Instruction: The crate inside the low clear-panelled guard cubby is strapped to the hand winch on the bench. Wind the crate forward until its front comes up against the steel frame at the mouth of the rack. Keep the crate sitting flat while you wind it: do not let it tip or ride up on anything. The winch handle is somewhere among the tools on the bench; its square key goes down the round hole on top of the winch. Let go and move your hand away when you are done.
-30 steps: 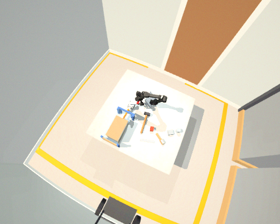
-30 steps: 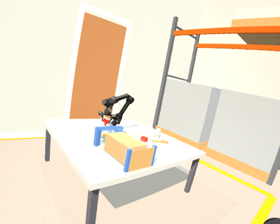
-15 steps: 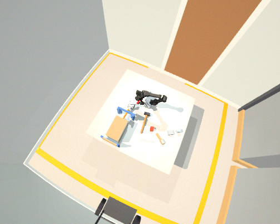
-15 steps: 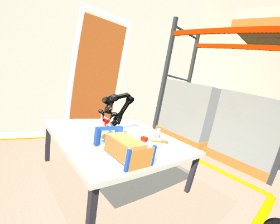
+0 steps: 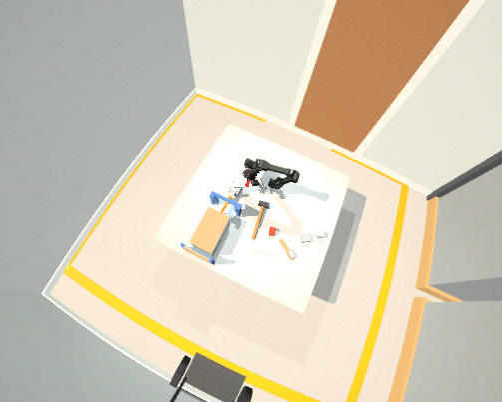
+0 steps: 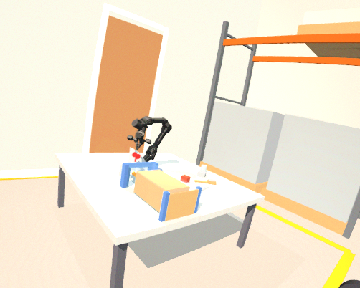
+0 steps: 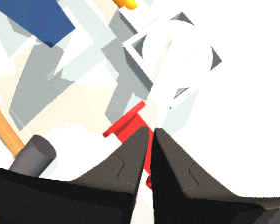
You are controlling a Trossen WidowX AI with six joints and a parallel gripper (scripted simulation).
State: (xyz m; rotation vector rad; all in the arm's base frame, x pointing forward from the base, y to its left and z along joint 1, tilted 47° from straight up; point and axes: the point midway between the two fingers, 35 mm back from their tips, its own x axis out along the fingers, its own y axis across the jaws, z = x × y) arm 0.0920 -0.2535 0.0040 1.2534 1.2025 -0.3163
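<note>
The red grip is 10 mm behind my gripper tip, 10 mm to the left of it and 60 mm below it. Also, from my gripper tip: winch: 20 mm ahead, 90 mm to the right, 160 mm below; winch handle: 20 mm to the right, 90 mm below; cubby: 430 mm ahead, 110 mm to the right, 120 mm below.
</note>
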